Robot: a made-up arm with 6 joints.
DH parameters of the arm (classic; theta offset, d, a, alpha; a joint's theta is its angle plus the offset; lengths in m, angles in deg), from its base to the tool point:
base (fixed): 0 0 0 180
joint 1: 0 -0.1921 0.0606 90
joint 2: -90 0.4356 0.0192 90
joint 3: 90 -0.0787 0.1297 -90
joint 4: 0 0.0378 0.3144 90
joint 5: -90 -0.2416 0.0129 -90
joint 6: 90 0.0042 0.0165 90
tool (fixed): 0 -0.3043 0 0
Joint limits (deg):
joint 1: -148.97..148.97
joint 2: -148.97..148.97
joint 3: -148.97..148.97
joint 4: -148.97..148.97
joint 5: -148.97..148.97
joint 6: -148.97..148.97
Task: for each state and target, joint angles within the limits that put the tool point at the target. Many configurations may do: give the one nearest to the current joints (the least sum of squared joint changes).
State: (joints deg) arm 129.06 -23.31 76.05 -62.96 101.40 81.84
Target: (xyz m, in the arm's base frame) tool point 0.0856 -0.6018 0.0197
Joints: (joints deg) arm 148.97 -56.92 63.23 -29.02 107.39 67.73
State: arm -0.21 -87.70 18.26 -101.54 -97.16 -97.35
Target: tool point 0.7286 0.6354 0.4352
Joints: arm 16.00 -112.88 49.17 -77.16 -102.54 -117.06
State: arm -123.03 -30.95 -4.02 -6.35 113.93 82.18
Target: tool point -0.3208 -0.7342 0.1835
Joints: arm -148.97 -34.99 -17.28 -31.73 113.81 90.75
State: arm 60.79 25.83 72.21 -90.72 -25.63 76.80
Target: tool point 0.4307 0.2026 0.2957
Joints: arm 80.73 34.67 68.21 -93.92 -24.37 99.10
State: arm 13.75 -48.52 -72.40 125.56 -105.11 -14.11
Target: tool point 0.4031 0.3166 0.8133
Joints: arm 8.19 -74.09 -71.90 89.83 -100.86 -3.39
